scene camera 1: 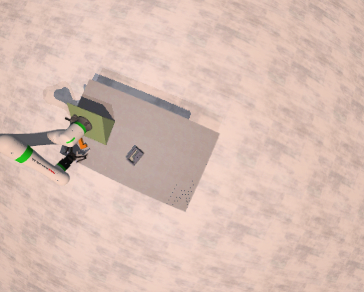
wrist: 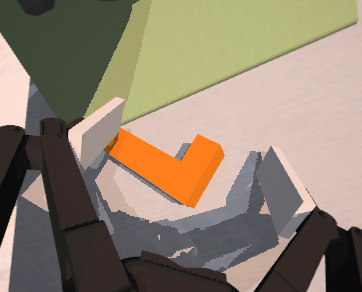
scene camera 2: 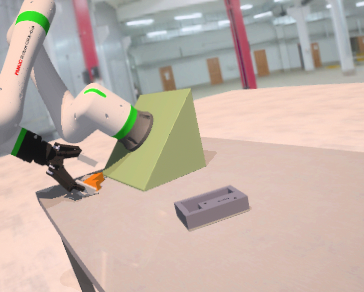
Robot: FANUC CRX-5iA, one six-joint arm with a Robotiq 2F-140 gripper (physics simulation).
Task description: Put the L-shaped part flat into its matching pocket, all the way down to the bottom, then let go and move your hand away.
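Where they show: gripper, fingertip midpoint: [scene camera 1: 84,145] [wrist: 193,138] [scene camera 2: 95,177]; arm's base, link origin: [scene camera 1: 84,123] [scene camera 2: 139,131].
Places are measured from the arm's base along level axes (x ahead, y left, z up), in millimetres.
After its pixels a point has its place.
Note:
The orange L-shaped part [scene camera 1: 82,144] @(x -15, y -206, z -115 mm) [scene camera 2: 95,181] @(x 21, y -205, z -110 mm) [wrist: 187,184] @(x -7, y -234, z -110 mm) lies on the table near its edge, beside the foot of the green wedge. My gripper [scene camera 1: 81,153] [scene camera 2: 88,175] @(x 11, y -199, z -99 mm) [wrist: 193,138] @(x 11, y -199, z -99 mm) is wide open, with nothing held. In the wrist view the part shows between the two finger pads, nearer the left pad, which overlaps the end of its long arm; whether they touch is unclear. The grey block with the pocket [scene camera 1: 134,155] @(x 488, y -90, z -135 mm) [scene camera 2: 215,217] @(x 539, y -114, z -128 mm) stands apart on the table, its recess facing up. The block does not show in the wrist view.
A large green wedge [scene camera 1: 99,131] @(x 148, y -11, z -19 mm) [scene camera 2: 172,155] @(x 193, y 3, z -66 mm) [wrist: 250,45] @(x 92, y -108, z -119 mm) stands right beside the part and the gripper. An arm joint [scene camera 1: 72,131] @(x 29, y -77, z 156 mm) [scene camera 2: 107,112] @(x 70, y -123, z 100 mm) is close to its sloping face. The table [scene camera 1: 165,145] @(x 707, y 108, z -140 mm) [scene camera 2: 290,210] @(x 640, y 6, z -140 mm) has its edge near the gripper.

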